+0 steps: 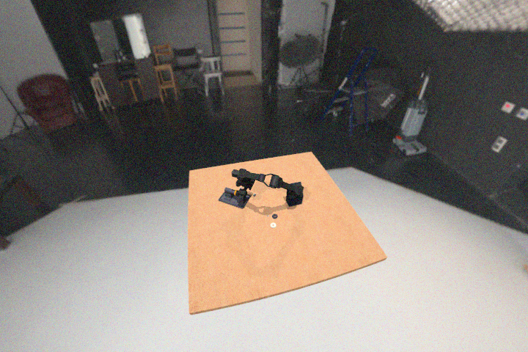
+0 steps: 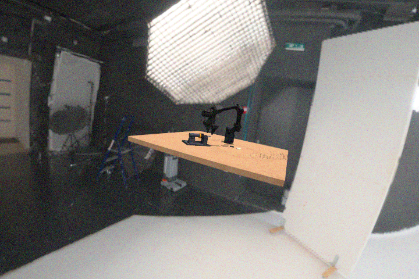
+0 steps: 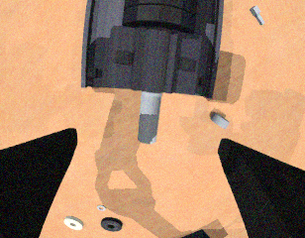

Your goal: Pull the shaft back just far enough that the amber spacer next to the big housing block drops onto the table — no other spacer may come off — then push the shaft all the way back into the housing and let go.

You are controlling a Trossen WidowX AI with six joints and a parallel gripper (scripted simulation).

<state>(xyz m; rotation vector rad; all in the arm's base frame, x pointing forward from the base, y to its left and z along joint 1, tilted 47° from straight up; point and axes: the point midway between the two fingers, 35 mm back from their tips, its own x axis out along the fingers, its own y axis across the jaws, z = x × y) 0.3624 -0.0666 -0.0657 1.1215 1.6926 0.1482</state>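
Right now the light grey shaft is 60 mm ahead of my gripper tip, 40 mm to the right of it and 20 mm below it. Also, from my gripper tip: amber spacer 80 mm ahead, 60 mm to the right, 20 mm below; dark grey support block 110 mm ahead, 80 mm to the right, 60 mm below.
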